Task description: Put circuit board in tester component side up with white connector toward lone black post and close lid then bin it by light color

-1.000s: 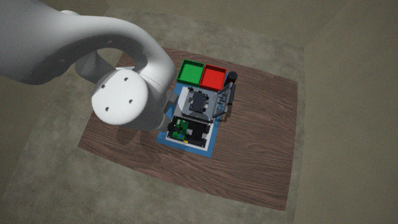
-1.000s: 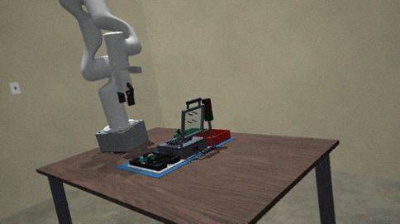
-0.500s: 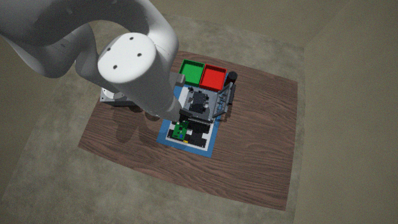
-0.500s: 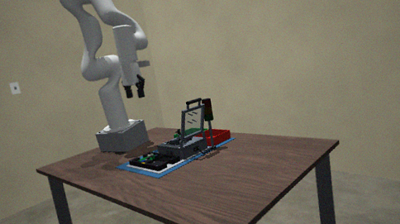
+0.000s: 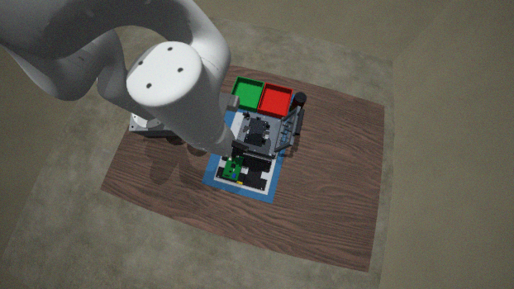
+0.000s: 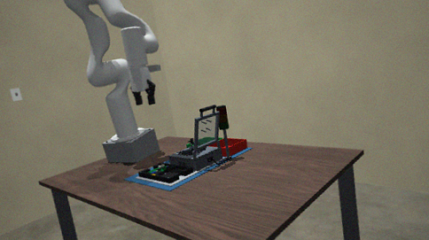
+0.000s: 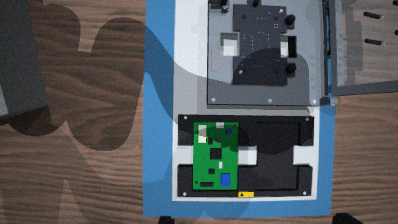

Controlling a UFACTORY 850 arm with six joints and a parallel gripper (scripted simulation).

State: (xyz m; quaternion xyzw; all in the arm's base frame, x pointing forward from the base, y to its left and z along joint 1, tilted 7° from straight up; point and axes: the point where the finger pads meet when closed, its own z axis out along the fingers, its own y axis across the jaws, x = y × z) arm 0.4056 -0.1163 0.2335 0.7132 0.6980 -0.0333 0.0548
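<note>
The green circuit board lies 31 cm below my hand. The rest, counted from my hand: red bin: 11 cm ahead, 37 cm to the left, 32 cm below; tester lid: 19 cm ahead, 16 cm to the left, 15 cm below; green bin: 4 cm behind, 37 cm to the left, 32 cm below.
</note>
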